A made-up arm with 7 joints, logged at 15 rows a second.
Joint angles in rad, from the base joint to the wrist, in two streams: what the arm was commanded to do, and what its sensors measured. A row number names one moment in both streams.
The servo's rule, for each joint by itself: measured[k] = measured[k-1] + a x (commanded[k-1-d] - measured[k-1]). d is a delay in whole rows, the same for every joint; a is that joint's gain. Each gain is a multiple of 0.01, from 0.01 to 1. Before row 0 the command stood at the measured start. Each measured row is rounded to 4 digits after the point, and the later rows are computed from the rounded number. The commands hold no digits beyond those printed.
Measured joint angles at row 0: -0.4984 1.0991 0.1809 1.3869 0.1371 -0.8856 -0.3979
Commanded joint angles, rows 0 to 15: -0.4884 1.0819 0.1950 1.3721 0.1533 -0.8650 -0.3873; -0.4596 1.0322 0.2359 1.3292 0.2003 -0.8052 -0.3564; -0.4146 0.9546 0.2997 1.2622 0.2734 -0.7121 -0.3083; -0.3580 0.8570 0.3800 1.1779 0.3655 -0.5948 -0.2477; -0.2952 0.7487 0.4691 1.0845 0.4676 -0.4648 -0.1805; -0.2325 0.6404 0.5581 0.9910 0.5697 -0.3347 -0.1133; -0.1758 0.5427 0.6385 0.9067 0.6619 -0.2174 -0.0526; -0.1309 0.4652 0.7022 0.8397 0.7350 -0.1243 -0.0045; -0.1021 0.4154 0.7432 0.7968 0.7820 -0.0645 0.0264; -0.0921 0.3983 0.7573 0.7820 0.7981 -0.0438 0.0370; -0.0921 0.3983 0.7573 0.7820 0.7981 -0.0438 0.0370; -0.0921 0.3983 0.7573 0.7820 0.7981 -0.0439 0.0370; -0.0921 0.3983 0.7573 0.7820 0.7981 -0.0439 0.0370; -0.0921 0.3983 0.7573 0.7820 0.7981 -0.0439 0.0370; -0.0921 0.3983 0.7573 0.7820 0.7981 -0.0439 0.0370; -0.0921 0.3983 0.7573 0.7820 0.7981 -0.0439 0.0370
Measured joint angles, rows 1 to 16: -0.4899 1.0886 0.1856 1.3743 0.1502 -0.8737 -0.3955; -0.4641 1.0542 0.2022 1.3360 0.1908 -0.8340 -0.3865; -0.4220 0.9934 0.2344 1.2733 0.2577 -0.7633 -0.3685; -0.3676 0.9102 0.2824 1.1922 0.3450 -0.6656 -0.3407; -0.3061 0.8117 0.3440 1.1007 0.4443 -0.5491 -0.3039; -0.2435 0.7072 0.4147 1.0075 0.5459 -0.4247 -0.2601; -0.1860 0.6069 0.4886 0.9218 0.6399 -0.3045 -0.2124; -0.1392 0.5205 0.5591 0.8520 0.7169 -0.2000 -0.1646; -0.1077 0.4564 0.6199 0.8051 0.7696 -0.1214 -0.1207; -0.0944 0.4210 0.6652 0.7855 0.7927 -0.0764 -0.0844; -0.0924 0.4072 0.6956 0.7825 0.7971 -0.0575 -0.0565; -0.0921 0.4018 0.7160 0.7821 0.7979 -0.0496 -0.0350; -0.0921 0.3997 0.7296 0.7820 0.7981 -0.0463 -0.0184; -0.0921 0.3988 0.7387 0.7820 0.7981 -0.0449 -0.0057; -0.0921 0.3985 0.7448 0.7820 0.7981 -0.0443 0.0041; -0.0921 0.3984 0.7489 0.7820 0.7981 -0.0441 0.0117
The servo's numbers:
d 0
a 0.85 0.61 0.33 0.85 0.81 0.58 0.23

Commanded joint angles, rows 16 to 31: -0.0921 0.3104 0.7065 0.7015 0.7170 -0.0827 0.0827; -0.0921 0.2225 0.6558 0.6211 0.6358 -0.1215 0.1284; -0.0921 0.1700 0.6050 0.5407 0.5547 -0.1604 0.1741; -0.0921 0.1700 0.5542 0.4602 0.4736 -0.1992 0.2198; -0.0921 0.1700 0.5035 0.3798 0.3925 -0.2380 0.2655; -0.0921 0.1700 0.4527 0.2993 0.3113 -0.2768 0.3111; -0.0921 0.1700 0.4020 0.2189 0.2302 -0.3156 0.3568; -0.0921 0.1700 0.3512 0.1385 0.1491 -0.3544 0.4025; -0.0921 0.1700 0.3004 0.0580 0.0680 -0.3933 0.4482; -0.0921 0.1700 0.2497 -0.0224 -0.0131 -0.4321 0.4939; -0.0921 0.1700 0.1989 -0.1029 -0.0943 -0.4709 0.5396; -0.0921 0.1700 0.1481 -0.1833 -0.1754 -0.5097 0.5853; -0.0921 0.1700 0.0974 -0.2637 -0.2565 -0.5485 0.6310; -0.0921 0.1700 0.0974 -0.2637 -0.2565 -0.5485 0.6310; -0.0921 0.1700 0.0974 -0.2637 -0.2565 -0.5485 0.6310; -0.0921 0.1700 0.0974 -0.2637 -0.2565 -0.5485 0.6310
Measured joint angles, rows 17 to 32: -0.0921 0.3447 0.7349 0.7136 0.7324 -0.0665 0.0280; -0.0921 0.2702 0.7088 0.6350 0.6542 -0.0984 0.0511; -0.0921 0.2091 0.6745 0.5548 0.5736 -0.1344 0.0794; -0.0921 0.1852 0.6348 0.4744 0.4926 -0.1720 0.1117; -0.0921 0.1759 0.5915 0.3940 0.4115 -0.2103 0.1471; -0.0921 0.1723 0.5457 0.3135 0.3303 -0.2489 0.1848; -0.0921 0.1709 0.4983 0.2331 0.2492 -0.2876 0.2244; -0.0921 0.1704 0.4498 0.1527 0.1681 -0.3263 0.2654; -0.0921 0.1702 0.4005 0.0722 0.0870 -0.3652 0.3074; -0.0921 0.1701 0.3507 -0.0082 0.0059 -0.4040 0.3503; -0.0921 0.1700 0.3006 -0.0887 -0.0753 -0.4428 0.3938; -0.0921 0.1700 0.2503 -0.1691 -0.1564 -0.4816 0.4378; -0.0921 0.1700 0.1998 -0.2495 -0.2375 -0.5204 0.4822; -0.0921 0.1700 0.1660 -0.2616 -0.2529 -0.5367 0.5164; -0.0921 0.1700 0.1434 -0.2634 -0.2558 -0.5435 0.5428; -0.0921 0.1700 0.1282 -0.2637 -0.2564 -0.5464 0.5631
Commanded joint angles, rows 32 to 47: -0.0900 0.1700 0.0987 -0.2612 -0.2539 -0.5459 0.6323; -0.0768 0.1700 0.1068 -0.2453 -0.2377 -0.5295 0.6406; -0.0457 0.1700 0.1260 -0.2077 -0.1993 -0.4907 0.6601; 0.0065 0.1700 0.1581 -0.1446 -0.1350 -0.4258 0.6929; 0.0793 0.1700 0.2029 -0.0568 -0.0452 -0.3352 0.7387; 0.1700 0.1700 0.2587 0.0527 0.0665 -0.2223 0.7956; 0.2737 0.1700 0.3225 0.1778 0.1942 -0.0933 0.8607; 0.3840 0.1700 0.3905 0.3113 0.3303 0.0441 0.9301; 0.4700 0.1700 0.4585 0.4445 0.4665 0.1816 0.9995; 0.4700 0.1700 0.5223 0.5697 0.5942 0.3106 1.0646; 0.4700 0.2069 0.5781 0.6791 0.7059 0.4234 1.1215; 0.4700 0.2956 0.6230 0.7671 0.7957 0.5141 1.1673; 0.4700 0.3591 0.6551 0.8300 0.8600 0.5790 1.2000; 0.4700 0.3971 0.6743 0.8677 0.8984 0.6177 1.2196; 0.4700 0.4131 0.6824 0.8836 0.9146 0.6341 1.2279; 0.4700 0.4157 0.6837 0.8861 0.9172 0.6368 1.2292
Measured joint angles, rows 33 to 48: -0.0903 0.1700 0.1185 -0.2616 -0.2544 -0.5461 0.5790; -0.0788 0.1700 0.1146 -0.2477 -0.2409 -0.5365 0.5932; -0.0507 0.1700 0.1184 -0.2137 -0.2072 -0.5099 0.6086; -0.0021 0.1700 0.1315 -0.1550 -0.1487 -0.4611 0.6280; 0.0671 0.1700 0.1551 -0.0715 -0.0649 -0.3881 0.6535; 0.1546 0.1700 0.1893 0.0341 0.0415 -0.2919 0.6862; 0.2558 0.1700 0.2333 0.1562 0.1652 -0.1767 0.7263; 0.3648 0.1700 0.2852 0.2880 0.2989 -0.0486 0.7732; 0.4542 0.1700 0.3424 0.4210 0.4347 0.0849 0.8252; 0.4676 0.1700 0.4018 0.5474 0.5639 0.2158 0.8803; 0.4696 0.1925 0.4600 0.6593 0.6789 0.3362 0.9358; 0.4699 0.2554 0.5138 0.7509 0.7735 0.4394 0.9890; 0.4700 0.3187 0.5604 0.8181 0.8436 0.5204 1.0375; 0.4700 0.3665 0.5980 0.8603 0.8880 0.5768 1.0794; 0.4700 0.3949 0.6259 0.8801 0.9095 0.6100 1.1136; 0.4700 0.4076 0.6450 0.8852 0.9157 0.6255 1.1402
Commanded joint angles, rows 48 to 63: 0.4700 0.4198 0.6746 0.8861 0.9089 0.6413 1.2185; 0.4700 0.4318 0.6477 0.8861 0.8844 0.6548 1.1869; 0.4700 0.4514 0.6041 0.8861 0.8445 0.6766 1.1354; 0.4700 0.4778 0.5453 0.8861 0.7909 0.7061 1.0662; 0.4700 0.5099 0.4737 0.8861 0.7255 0.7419 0.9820; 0.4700 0.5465 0.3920 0.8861 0.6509 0.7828 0.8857; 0.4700 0.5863 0.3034 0.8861 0.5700 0.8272 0.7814; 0.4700 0.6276 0.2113 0.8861 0.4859 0.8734 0.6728; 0.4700 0.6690 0.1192 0.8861 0.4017 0.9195 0.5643; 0.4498 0.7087 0.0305 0.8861 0.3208 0.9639 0.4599; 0.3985 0.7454 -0.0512 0.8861 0.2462 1.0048 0.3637; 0.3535 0.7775 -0.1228 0.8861 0.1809 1.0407 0.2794; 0.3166 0.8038 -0.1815 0.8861 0.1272 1.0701 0.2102; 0.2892 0.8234 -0.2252 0.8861 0.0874 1.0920 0.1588; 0.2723 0.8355 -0.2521 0.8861 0.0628 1.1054 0.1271; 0.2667 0.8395 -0.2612 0.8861 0.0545 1.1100 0.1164
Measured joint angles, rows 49 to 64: 0.4700 0.4150 0.6548 0.8860 0.9102 0.6347 1.1582; 0.4700 0.4252 0.6525 0.8861 0.8893 0.6464 1.1648; 0.4700 0.4412 0.6365 0.8861 0.8530 0.6639 1.1580; 0.4700 0.4635 0.6064 0.8861 0.8027 0.6884 1.1369; 0.4700 0.4918 0.5626 0.8861 0.7402 0.7194 1.1013; 0.4700 0.5252 0.5063 0.8861 0.6679 0.7562 1.0517; 0.4700 0.5625 0.4393 0.8861 0.5886 0.7974 0.9895; 0.4700 0.6022 0.3641 0.8861 0.5054 0.8415 0.9167; 0.4700 0.6429 0.2833 0.8861 0.4214 0.8867 0.8356; 0.4528 0.6830 0.1999 0.8861 0.3399 0.9315 0.7492; 0.4066 0.7211 0.1170 0.8861 0.2640 0.9740 0.6605; 0.3615 0.7555 0.0379 0.8861 0.1967 1.0127 0.5728; 0.3233 0.7850 -0.0345 0.8861 0.1404 1.0460 0.4894; 0.2943 0.8084 -0.0974 0.8861 0.0975 1.0727 0.4134; 0.2756 0.8249 -0.1485 0.8861 0.0694 1.0917 0.3476; 0.2680 0.8338 -0.1857 0.8861 0.0573 1.1023 0.2944
